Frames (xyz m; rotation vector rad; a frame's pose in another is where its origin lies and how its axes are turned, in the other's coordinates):
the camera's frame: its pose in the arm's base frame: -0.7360 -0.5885 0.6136 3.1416 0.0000 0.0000
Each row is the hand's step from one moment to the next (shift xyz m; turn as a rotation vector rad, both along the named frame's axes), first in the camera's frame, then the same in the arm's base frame.
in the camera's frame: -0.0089 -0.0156 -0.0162 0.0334 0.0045 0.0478
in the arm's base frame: -0.0089 0.0156 0.0162 0.0334 -0.0045 -0.0478
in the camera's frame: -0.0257 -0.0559 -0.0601 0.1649 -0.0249 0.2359
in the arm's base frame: -0.0257 0.0559 0.0601 0.1649 0.0249 -0.2359
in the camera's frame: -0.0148 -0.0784 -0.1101 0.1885 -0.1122 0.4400
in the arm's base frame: -0.0148 0.0784 0.1101 0.1885 0.1122 -0.4400
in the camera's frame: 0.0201 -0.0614 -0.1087 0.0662 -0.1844 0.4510
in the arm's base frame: 0.0201 0.0614 0.1087 0.0662 0.1844 -0.4510
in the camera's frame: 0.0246 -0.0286 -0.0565 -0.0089 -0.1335 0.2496
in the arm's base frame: 0.0246 0.0286 0.0565 -0.0089 0.1335 -0.2496
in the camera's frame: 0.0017 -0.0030 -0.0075 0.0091 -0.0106 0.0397
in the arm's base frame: 0.0017 0.0030 0.0075 0.0091 0.0106 -0.0397
